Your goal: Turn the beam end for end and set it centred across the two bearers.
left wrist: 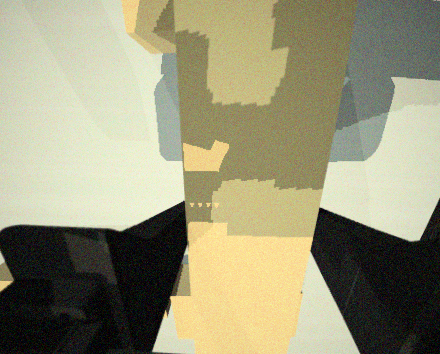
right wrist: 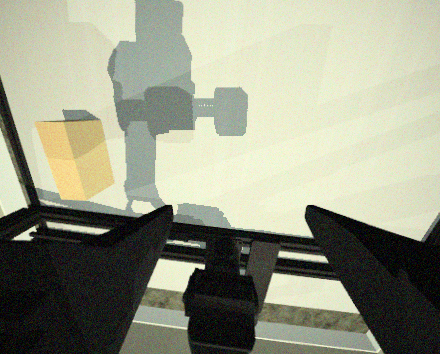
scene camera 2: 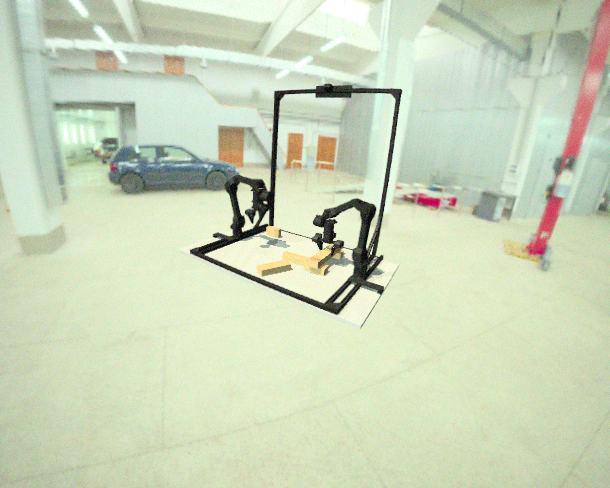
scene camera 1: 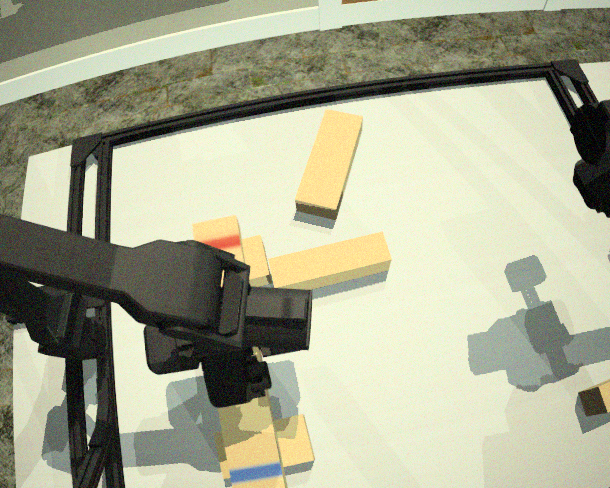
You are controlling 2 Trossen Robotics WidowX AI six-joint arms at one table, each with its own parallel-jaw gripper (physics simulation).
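Places are measured from the left arm's base along level axes (x down, y back, z left), in millimetres.
Where they show: left gripper, fingertip midpoint: (left wrist: 245,206); right gripper, fingertip midpoint: (right wrist: 238,211) (scene camera 2: 256,221); left arm's base, link origin: (scene camera 2: 359,275) (scene camera 1: 85,338); right arm's base, link origin: (right wrist: 223,251) (scene camera 2: 237,236).
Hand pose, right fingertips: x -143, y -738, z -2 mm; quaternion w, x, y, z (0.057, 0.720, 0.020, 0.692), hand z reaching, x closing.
Each offset is from my right fingertips to the top centre of the thing.
The beam @[dx +80, dy +499, dz -65 mm] (scene camera 1: 251,447) (scene camera 2: 321,256) (left wrist: 245,285) is long and wooden. In scene camera 1 its red-banded end is at the top and its blue-banded end at the bottom. It lies over one bearer @[dx +124, dy +505, dz +75 mm] (scene camera 1: 256,259) near the red end and another bearer @[dx +124, dy +487, dz -186 mm] (scene camera 1: 296,443) near the blue end. Both stick out on its right side. Whether it rests fully on them is hard to tell. My left gripper (scene camera 1: 236,358) (scene camera 2: 328,246) (left wrist: 245,206) is shut on the beam's middle stretch, partly hiding it. My right gripper (scene camera 2: 254,211) (right wrist: 238,211) is open and empty, away from the beam.
A loose block @[dx +118, dy +356, dz +52 mm] (scene camera 1: 333,259) (scene camera 2: 296,258) lies at an angle, one end close to the upper bearer. Another block @[dx +124, dy +322, dz +224 mm] (scene camera 1: 330,157) (scene camera 2: 274,267) lies farther up in scene camera 1. A third block @[dx +99, dy -22, dz -225 mm] (scene camera 1: 605,399) (scene camera 2: 273,232) (right wrist: 75,160) is near the right arm. A black frame (scene camera 1: 325,96) edges the table.
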